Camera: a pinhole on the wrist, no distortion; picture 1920 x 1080 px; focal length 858.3 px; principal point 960.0 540.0 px. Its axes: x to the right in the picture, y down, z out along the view. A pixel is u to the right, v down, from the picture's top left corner.
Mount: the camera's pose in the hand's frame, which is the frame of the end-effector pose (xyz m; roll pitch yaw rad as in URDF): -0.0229 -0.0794 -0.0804 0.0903 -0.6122 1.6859
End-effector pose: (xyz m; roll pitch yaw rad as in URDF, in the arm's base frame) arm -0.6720 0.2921 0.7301 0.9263 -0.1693 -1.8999
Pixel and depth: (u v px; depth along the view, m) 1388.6 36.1 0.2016
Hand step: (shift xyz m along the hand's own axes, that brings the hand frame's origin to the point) 0.1153 -0.0905 0.1330
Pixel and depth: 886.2 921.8 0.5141
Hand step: -0.1638 -0.4402 0.3301
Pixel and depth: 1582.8 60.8 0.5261
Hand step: 0.3118 -0.0140 0.5461
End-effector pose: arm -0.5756 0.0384 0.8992 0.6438 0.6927 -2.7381
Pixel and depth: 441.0 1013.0 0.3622
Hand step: -0.1423 -0.4927 0.1037
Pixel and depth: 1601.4 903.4 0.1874
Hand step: -0.0850 -0.0833 0.1587
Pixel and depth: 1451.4 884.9 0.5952
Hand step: -0.1977 -0.1743 0.6182
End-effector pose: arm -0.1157 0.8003 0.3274 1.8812 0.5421 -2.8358
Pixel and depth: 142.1 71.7 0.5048
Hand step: 0.3716 -0.7066 0.0343
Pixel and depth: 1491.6 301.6 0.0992
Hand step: 0.0138 -0.0803 0.0337
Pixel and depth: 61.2 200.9 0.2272
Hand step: 0.1230 -0.3848 -0.0386
